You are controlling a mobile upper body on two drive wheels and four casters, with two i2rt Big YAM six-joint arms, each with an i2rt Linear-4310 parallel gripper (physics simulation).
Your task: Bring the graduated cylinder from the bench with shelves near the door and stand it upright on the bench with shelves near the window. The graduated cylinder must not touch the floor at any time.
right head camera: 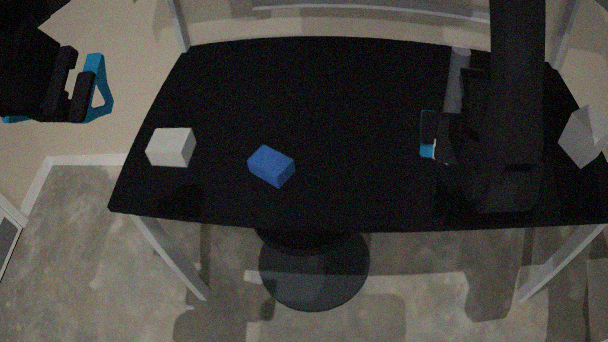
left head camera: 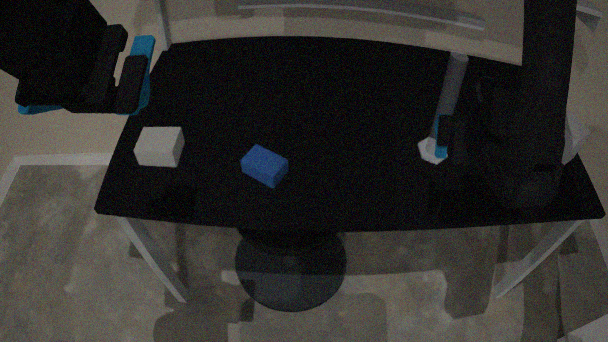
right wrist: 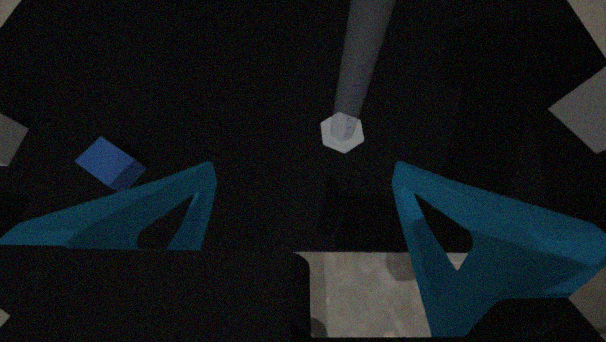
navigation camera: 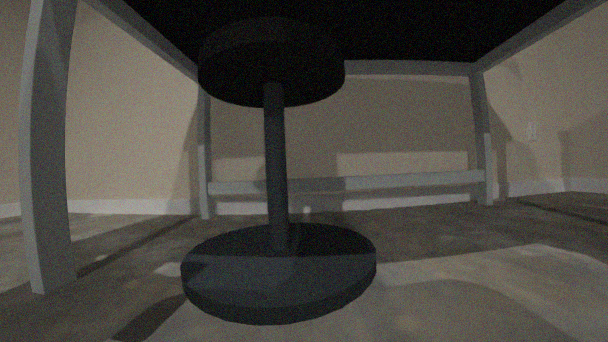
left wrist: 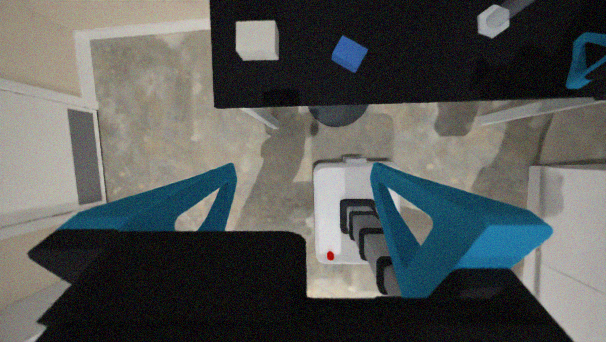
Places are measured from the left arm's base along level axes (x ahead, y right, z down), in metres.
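Where they show: left gripper, between the fingertips: [right head camera: 82, 107] [left head camera: 109, 99] [left wrist: 303, 170]; right gripper, between the fingertips: [left head camera: 458, 127] [right wrist: 304, 171].
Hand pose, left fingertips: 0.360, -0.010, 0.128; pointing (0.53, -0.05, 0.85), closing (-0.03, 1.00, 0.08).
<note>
Each offset is from my left fingertips to the top centre of the thing, as dx, dy, dz. "pt": to the spot under its first point. Level surfaces: height alone.
The clear graduated cylinder {+0.394, +0.540, +0.199} [left head camera: 452, 85] [right head camera: 454, 82] [right wrist: 362, 60] stands upright on its pale hexagonal base on the black bench top {dz +0.520} [left head camera: 320, 100] [right head camera: 325, 100]. Its base also shows in the left wrist view [left wrist: 494, 21]. My right gripper [right wrist: 304, 171] is open and empty over the bench. In the right wrist view the cylinder's base lies beyond the fingertips, between their lines and nearer the right-hand finger. In the right head camera the right arm hides most of the base. My left gripper [left wrist: 303, 170] is open and empty, off the bench's left side.
A white box {+0.383, -0.174, +0.462} [left head camera: 159, 146] [right head camera: 171, 147] and a blue box {+0.324, +0.113, +0.480} [left head camera: 264, 165] [right head camera: 270, 166] [right wrist: 110, 164] stand on the bench. A grey box {+0.418, +1.057, +0.390} [right head camera: 580, 137] [right wrist: 582, 110] is at its right end. A round stool [left head camera: 290, 270] [navigation camera: 277, 280] stands partly under the bench, near a leg {pt +0.251, -0.282, +1.001} [navigation camera: 47, 150].
</note>
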